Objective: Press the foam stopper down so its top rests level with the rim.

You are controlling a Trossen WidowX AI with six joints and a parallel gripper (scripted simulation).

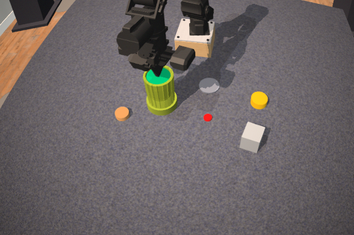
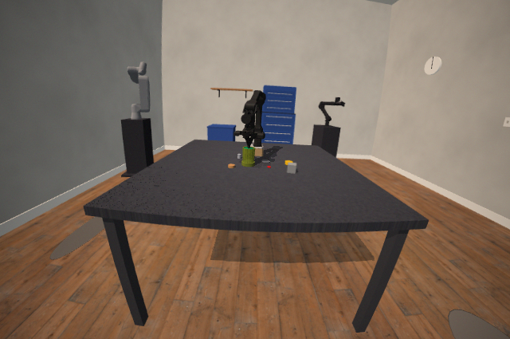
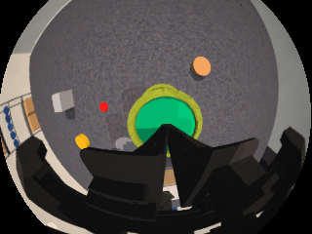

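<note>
The green foam stopper is 5 cm below my hand. Round my hand: red dot 6 cm ahead, 12 cm to the left, 14 cm below; then grey disc 6 cm behind, 13 cm to the left, 14 cm below; then orange disc 4 cm ahead, 11 cm to the right, 14 cm below.
</note>
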